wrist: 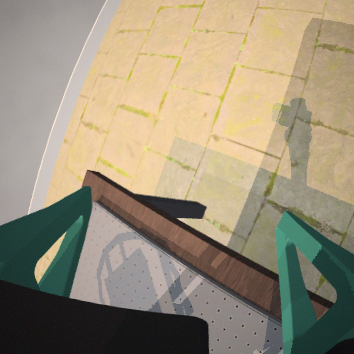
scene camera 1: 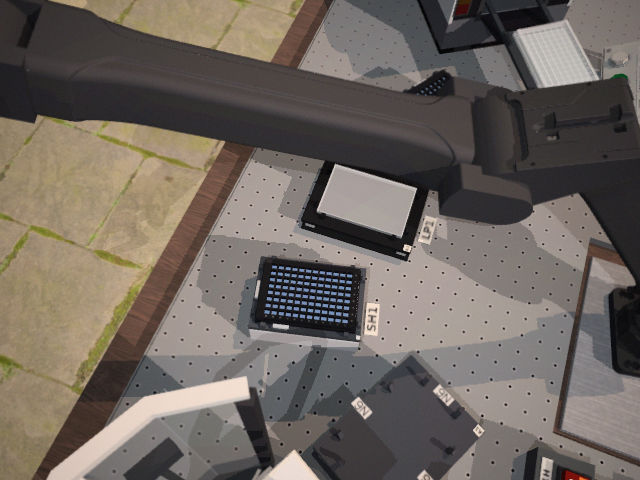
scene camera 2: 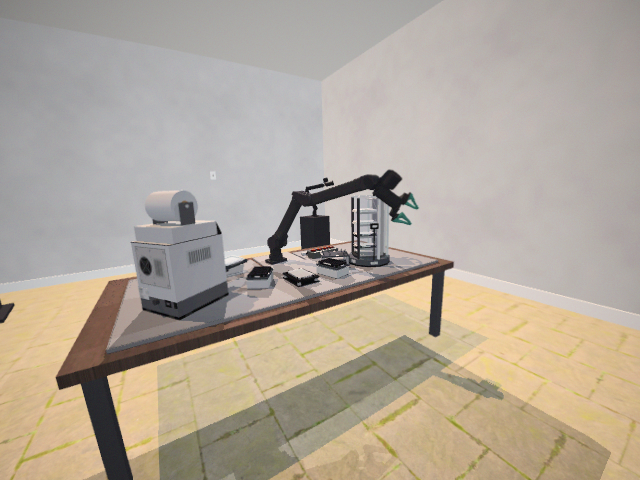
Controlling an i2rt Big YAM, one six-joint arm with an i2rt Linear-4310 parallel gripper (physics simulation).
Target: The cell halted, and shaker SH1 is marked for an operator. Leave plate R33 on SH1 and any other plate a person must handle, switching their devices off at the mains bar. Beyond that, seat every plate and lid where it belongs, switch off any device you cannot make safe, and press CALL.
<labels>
same spot on plate hotel: [scene camera 2: 372,216] = [scene camera 1: 157,457]
</labels>
